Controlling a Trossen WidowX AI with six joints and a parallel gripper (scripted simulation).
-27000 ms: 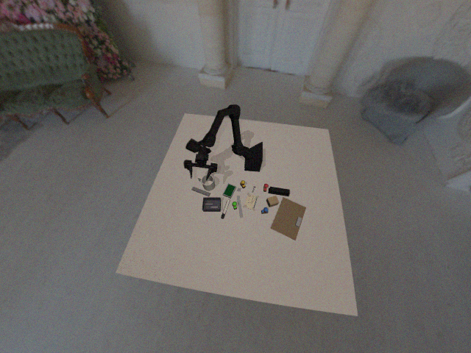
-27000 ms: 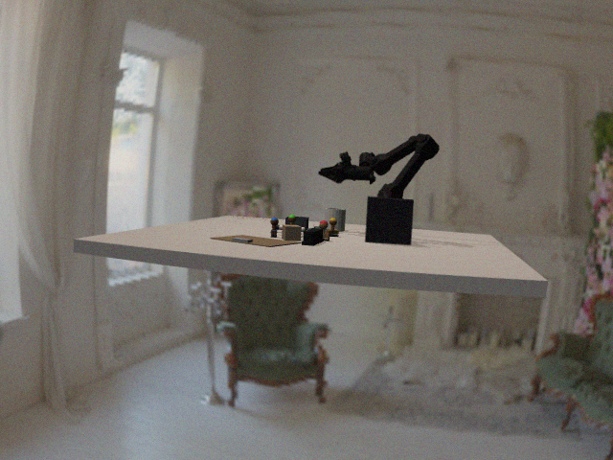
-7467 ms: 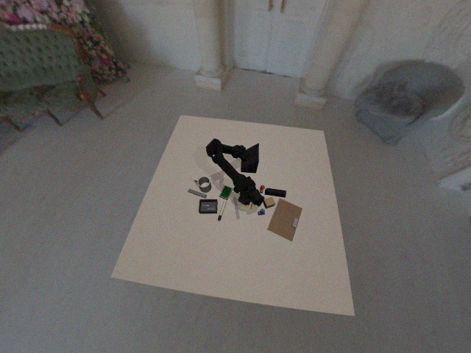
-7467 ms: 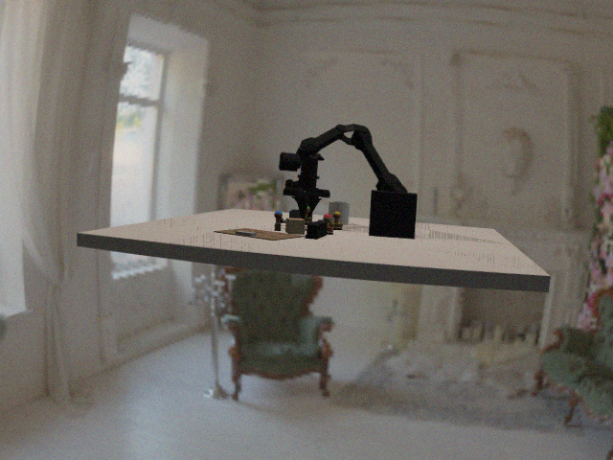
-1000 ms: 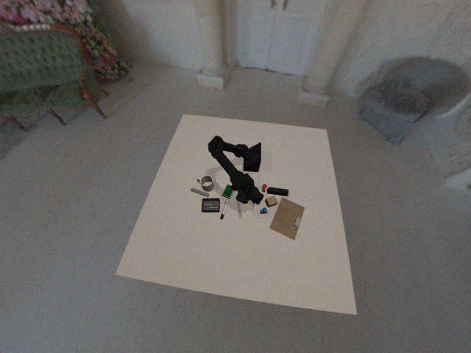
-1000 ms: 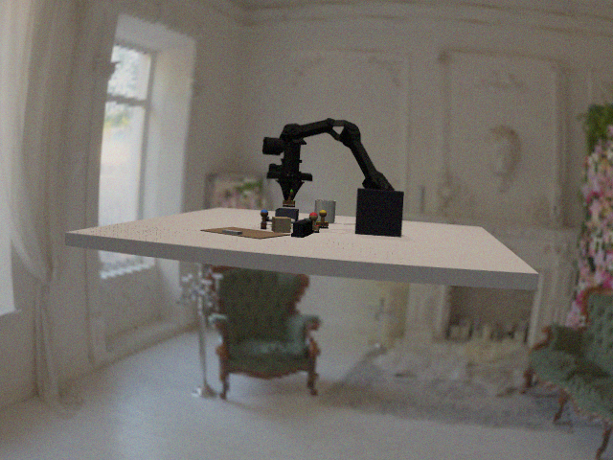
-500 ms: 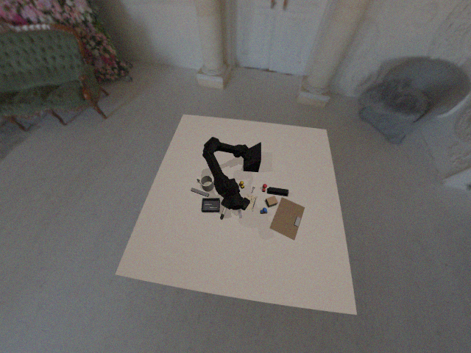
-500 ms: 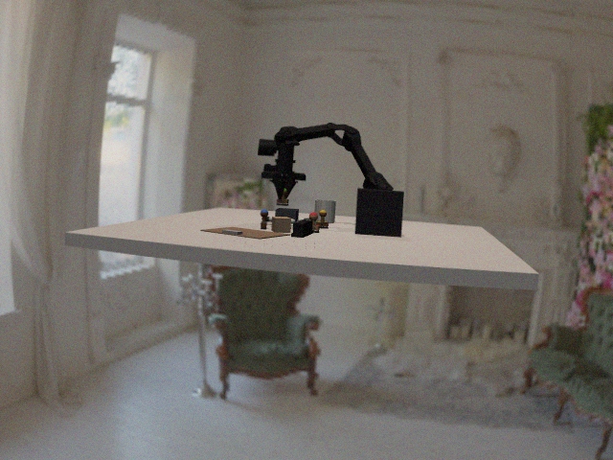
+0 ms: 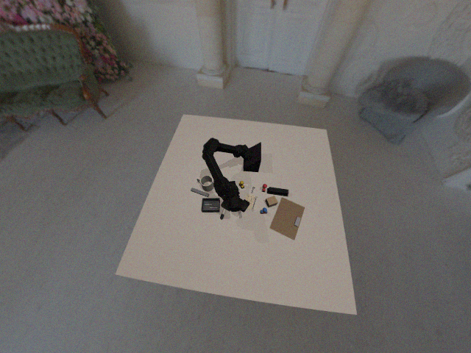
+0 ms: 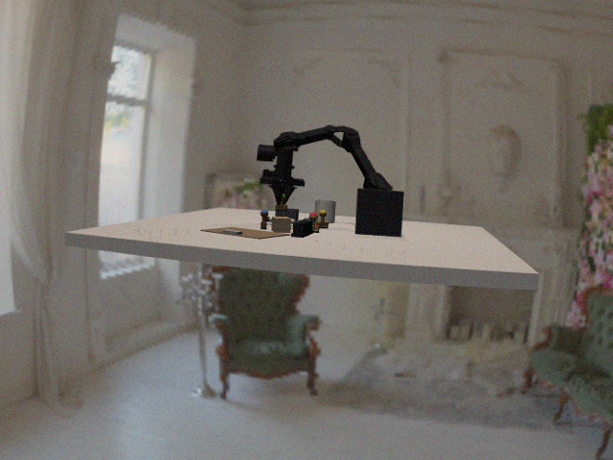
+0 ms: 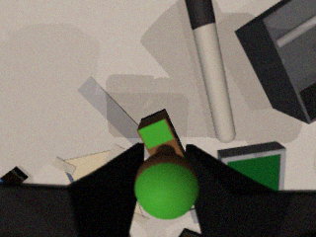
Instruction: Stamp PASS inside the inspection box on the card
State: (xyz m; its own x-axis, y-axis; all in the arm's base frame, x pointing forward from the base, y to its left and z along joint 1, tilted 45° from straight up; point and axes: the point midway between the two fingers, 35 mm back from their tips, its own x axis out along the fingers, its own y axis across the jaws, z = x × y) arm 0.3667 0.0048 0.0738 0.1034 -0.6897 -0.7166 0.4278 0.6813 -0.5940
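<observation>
The grey ruler lies 10 mm behind my gripper tip, 30 mm to the left of it and 70 mm below it. Round my gripper tip: pen (40 mm ahead, 60 mm to the right, 60 mm below); then green-knobbed stamp (right at my gripper tip); then green ink pad (110 mm behind, 50 mm to the right, 60 mm below).
</observation>
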